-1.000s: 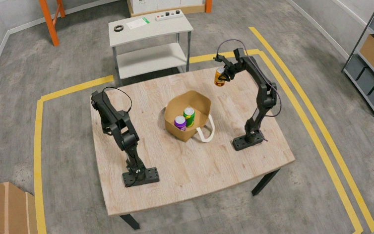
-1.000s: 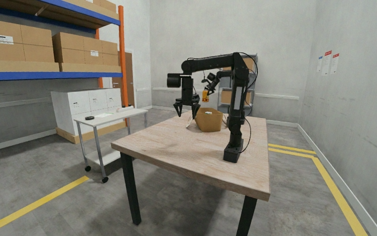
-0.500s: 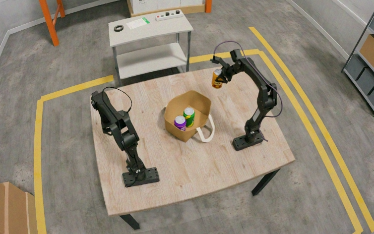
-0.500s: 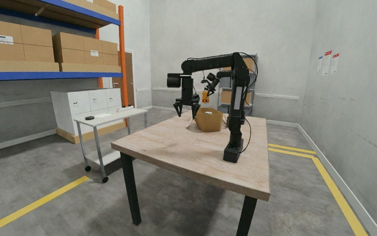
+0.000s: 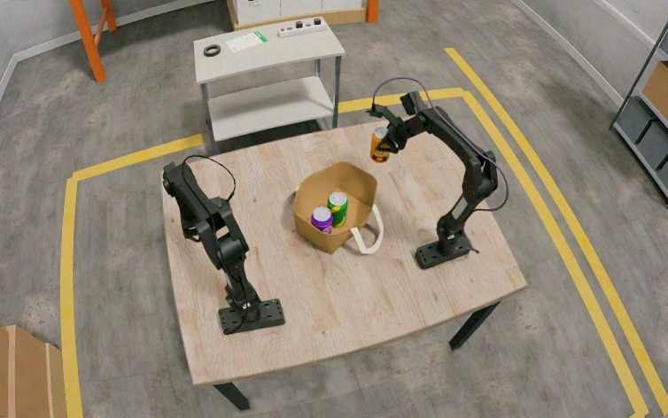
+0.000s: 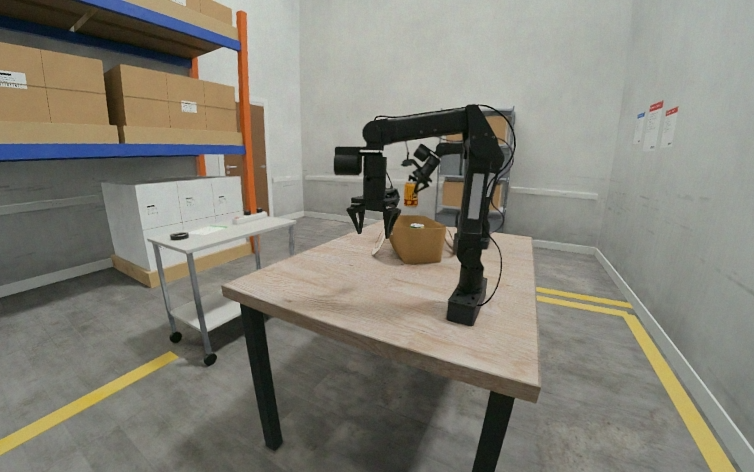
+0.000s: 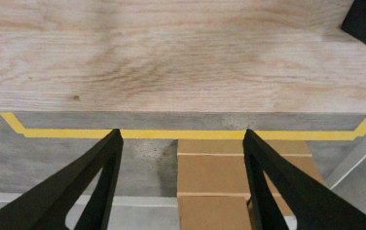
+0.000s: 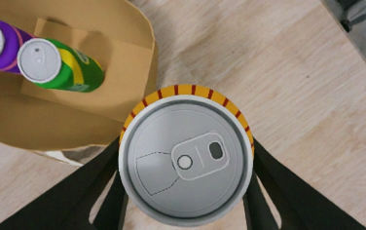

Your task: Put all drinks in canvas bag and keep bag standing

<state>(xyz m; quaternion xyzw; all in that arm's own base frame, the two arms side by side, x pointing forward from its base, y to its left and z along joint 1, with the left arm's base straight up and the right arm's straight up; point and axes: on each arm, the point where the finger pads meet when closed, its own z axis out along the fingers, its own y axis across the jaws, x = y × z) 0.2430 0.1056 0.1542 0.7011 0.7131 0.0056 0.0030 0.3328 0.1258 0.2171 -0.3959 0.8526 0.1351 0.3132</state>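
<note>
Right now the green can is 18 cm to the left of my right hand, 18 cm below it and 8 cm behind it. Round my right hand: orange can: 2 cm below; then purple can: 25 cm to the left, 18 cm below, 12 cm behind.
</note>
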